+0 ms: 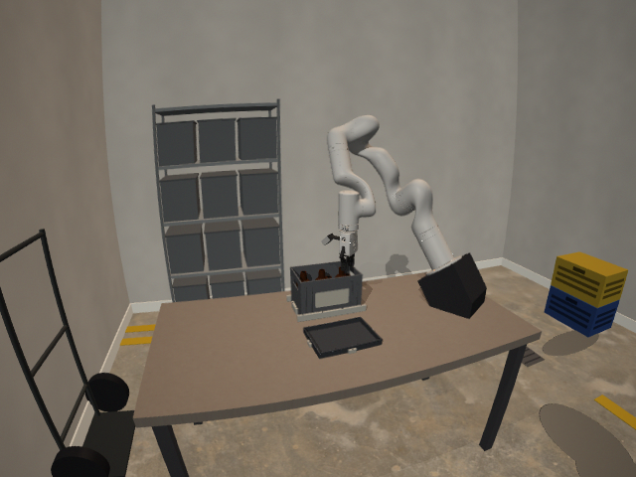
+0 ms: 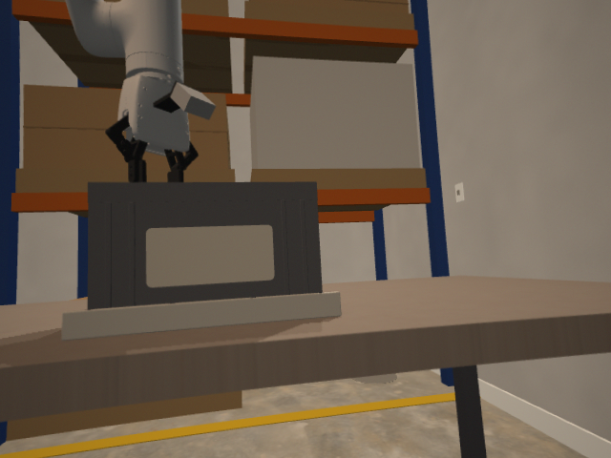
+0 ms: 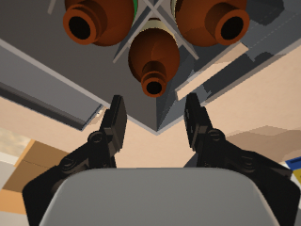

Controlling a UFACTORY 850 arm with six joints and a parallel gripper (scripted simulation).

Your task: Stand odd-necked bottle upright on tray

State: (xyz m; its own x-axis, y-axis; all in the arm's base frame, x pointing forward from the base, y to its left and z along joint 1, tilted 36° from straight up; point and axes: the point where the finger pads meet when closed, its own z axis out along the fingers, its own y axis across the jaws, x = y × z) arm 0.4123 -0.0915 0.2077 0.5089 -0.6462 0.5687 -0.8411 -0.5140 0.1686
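Right now my hand is 12 cm above the bottle, 8 cm to the left of it and 3 cm past it. The rest, counted from my hand: black tray 20 cm to the left, 20 cm below, 17 cm ahead; dark grey crate 12 cm below, 7 cm ahead, 6 cm to the right.
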